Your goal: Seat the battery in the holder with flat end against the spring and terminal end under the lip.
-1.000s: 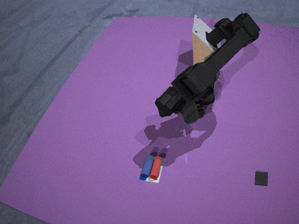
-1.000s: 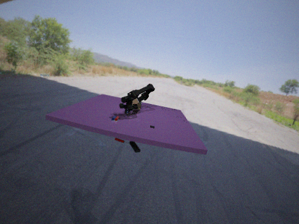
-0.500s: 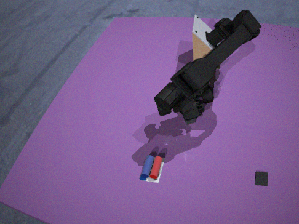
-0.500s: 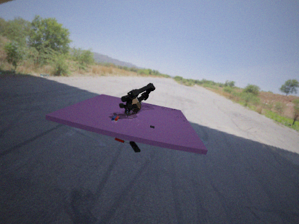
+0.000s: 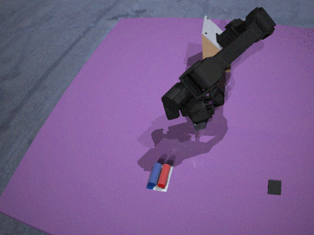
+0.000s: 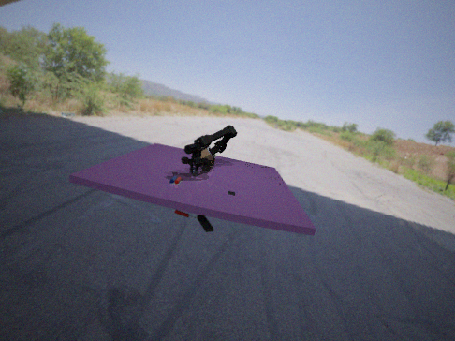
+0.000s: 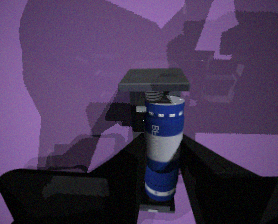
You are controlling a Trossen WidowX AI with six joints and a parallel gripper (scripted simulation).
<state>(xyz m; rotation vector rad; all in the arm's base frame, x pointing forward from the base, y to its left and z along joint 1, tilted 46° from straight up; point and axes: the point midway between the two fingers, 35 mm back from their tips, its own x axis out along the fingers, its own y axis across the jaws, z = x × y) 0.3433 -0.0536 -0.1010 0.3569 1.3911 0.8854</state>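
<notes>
Right now the battery is 1 cm above my gripper tip. From my gripper tip the other things lie so: black remote 32 cm ahead, 12 cm to the left, 20 cm below; red screwdriver 26 cm ahead, 1 cm to the left, 20 cm below; black battery cover 26 cm ahead, 25 cm to the left, 1 cm below.
</notes>
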